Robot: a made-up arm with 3 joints.
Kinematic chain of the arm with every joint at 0, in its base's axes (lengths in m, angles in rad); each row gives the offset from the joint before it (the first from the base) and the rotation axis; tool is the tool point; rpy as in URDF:
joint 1: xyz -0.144 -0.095 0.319 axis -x
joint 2: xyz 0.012 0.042 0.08 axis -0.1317 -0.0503 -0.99
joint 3: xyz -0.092 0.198 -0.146 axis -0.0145 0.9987 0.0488
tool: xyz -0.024 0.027 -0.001 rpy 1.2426 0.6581 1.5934
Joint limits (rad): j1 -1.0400..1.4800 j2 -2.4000..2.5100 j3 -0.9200..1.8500
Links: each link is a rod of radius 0.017 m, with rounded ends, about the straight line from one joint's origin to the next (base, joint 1, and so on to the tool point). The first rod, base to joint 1, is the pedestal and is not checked.
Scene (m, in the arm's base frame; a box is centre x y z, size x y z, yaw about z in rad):
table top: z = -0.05
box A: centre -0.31 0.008 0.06 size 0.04 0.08 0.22 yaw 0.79
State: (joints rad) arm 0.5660 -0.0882 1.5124
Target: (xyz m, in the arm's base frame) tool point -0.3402 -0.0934 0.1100
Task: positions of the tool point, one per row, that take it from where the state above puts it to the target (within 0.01 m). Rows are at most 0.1 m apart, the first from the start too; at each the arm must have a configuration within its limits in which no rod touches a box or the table.
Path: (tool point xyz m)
1: -0.2299 0.0777 0.1101
2: -0.2103 0.0439 0.0757
3: -0.1887 0.0015 0.0480
4: -0.1652 -0.0478 0.0297
5: -0.2363 -0.0615 0.0420
6: -0.2988 -0.0801 0.0731
7: -0.3402 -0.0934 0.1100

